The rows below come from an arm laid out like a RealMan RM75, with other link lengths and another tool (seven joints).
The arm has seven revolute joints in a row. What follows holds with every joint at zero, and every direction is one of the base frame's. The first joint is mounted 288.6 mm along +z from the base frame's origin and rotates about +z. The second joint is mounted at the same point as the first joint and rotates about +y. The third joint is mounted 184.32 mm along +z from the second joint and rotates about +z. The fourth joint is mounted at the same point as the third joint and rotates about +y. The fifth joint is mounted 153.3 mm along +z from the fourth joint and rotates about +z. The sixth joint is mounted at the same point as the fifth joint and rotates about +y. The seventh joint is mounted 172.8 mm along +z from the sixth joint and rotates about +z. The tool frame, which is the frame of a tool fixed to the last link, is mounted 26 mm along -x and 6 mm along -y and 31 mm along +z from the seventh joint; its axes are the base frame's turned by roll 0, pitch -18 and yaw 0.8 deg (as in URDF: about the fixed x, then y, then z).
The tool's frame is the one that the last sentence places.
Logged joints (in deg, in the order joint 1, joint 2, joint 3, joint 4, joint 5, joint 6, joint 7), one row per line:
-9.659 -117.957 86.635 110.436 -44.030 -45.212 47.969
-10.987 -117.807 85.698 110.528 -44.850 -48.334 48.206
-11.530 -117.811 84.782 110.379 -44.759 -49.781 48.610
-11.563 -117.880 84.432 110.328 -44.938 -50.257 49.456
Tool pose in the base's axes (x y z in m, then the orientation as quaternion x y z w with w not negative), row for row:
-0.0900 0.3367 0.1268 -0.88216 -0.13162 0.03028 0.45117
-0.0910 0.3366 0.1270 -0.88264 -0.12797 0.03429 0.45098
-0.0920 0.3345 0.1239 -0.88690 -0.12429 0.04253 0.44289
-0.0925 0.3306 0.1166 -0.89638 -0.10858 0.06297 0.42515
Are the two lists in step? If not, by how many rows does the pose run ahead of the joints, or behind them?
The pose runs 2 rows ahead of the joints: the pose in row i belongs to the joints in row i + 2.
